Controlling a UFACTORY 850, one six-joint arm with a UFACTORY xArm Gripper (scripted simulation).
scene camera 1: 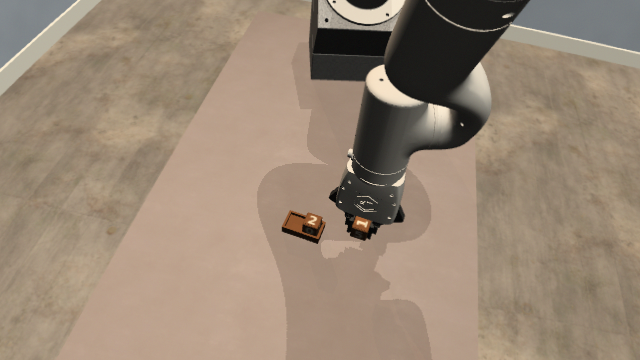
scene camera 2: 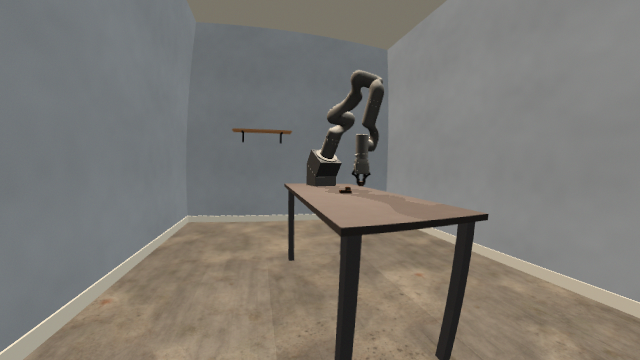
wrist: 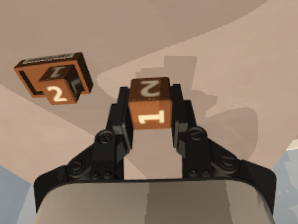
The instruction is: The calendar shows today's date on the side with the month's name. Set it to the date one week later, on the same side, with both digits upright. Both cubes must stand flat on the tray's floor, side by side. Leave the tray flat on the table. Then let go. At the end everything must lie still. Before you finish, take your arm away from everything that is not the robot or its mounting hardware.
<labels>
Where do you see a wooden cube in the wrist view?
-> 60, 84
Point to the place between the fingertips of the gripper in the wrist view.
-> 151, 99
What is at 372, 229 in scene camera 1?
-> The gripper.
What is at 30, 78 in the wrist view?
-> A wooden tray.
</labels>
